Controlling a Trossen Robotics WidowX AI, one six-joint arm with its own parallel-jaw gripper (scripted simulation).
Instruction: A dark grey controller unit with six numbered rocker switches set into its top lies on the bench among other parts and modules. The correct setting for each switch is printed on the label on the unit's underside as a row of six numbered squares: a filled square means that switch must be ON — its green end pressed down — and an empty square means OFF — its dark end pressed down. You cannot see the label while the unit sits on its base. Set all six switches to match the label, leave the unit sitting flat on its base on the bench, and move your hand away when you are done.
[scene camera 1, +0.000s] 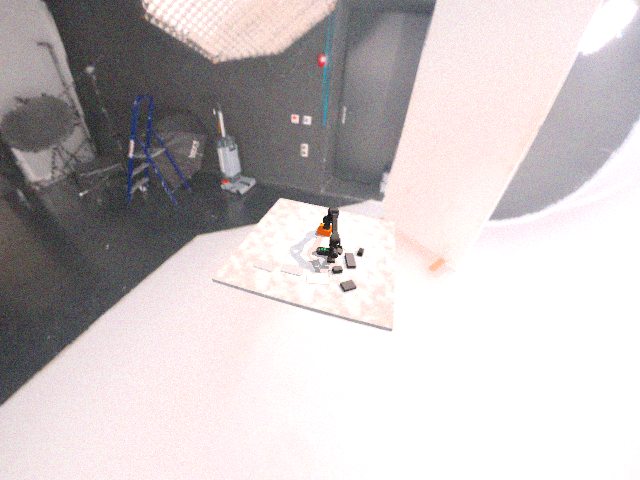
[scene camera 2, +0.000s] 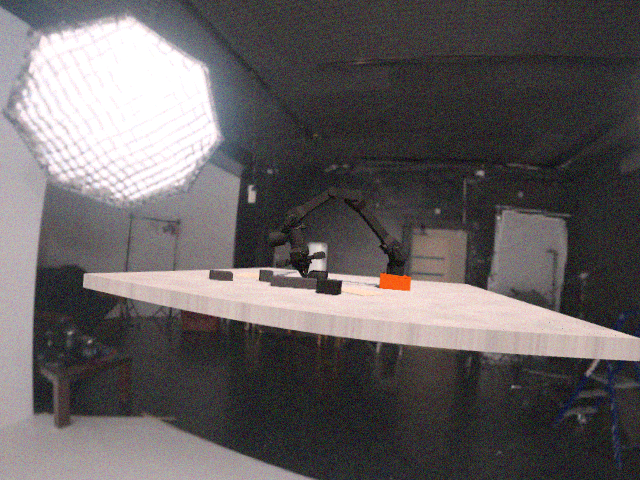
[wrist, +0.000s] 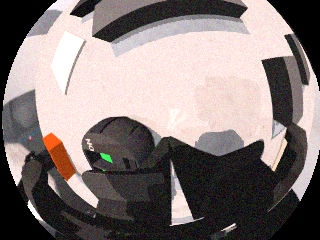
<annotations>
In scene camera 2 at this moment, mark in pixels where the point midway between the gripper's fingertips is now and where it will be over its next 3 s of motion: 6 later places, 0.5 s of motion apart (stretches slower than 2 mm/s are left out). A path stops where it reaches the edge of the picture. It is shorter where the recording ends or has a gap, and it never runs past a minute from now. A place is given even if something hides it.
My gripper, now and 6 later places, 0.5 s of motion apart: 305, 281; 307, 281; 310, 281; 314, 280; 315, 279; 305, 268; 318, 263
</annotations>
